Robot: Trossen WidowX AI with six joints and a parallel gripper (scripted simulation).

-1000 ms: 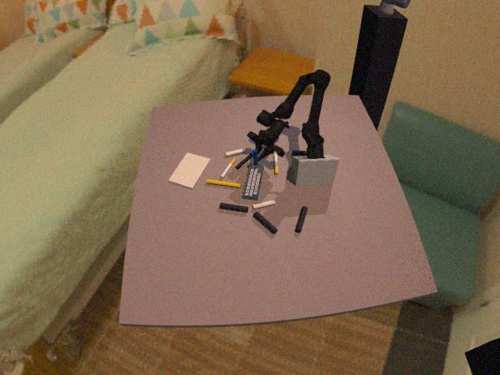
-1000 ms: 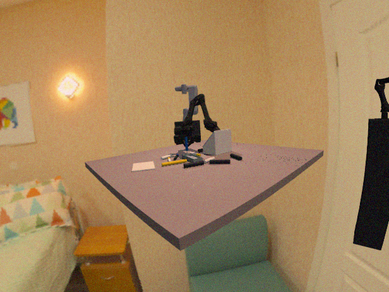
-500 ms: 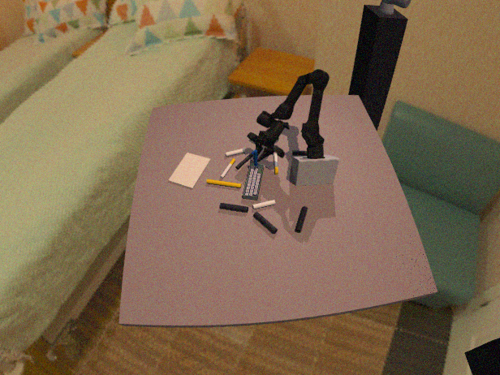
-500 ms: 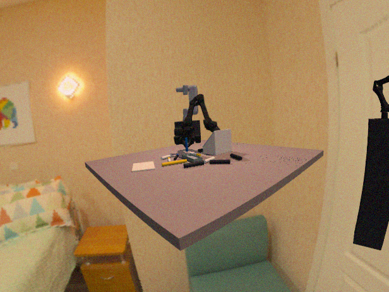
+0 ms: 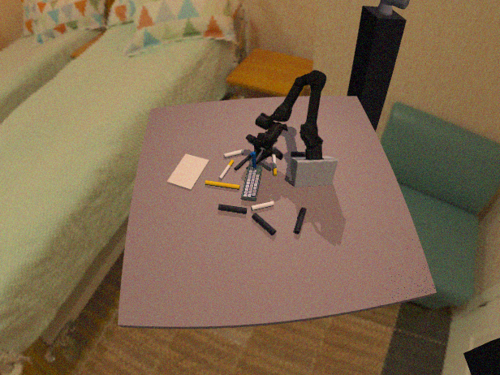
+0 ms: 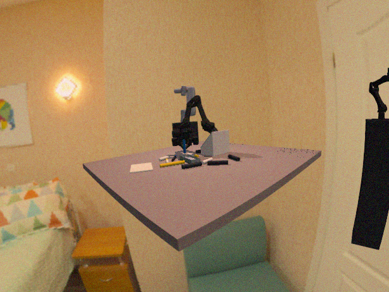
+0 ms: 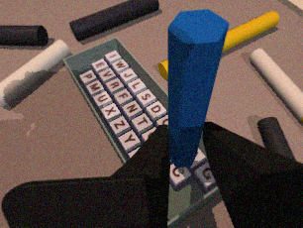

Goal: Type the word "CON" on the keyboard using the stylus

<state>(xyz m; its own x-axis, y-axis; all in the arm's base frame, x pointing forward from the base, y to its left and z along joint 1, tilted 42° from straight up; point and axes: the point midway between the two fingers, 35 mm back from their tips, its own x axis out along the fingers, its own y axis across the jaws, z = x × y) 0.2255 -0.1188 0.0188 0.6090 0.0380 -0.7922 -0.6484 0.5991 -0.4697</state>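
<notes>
Right now the yellow marker is 160 mm ahead of my gripper tip, 50 mm to the left of it and 60 mm below it. Also, from my gripper tip: blue stylus (20 mm below); then white card (310 mm ahead, 70 mm to the right, 70 mm below).
</notes>
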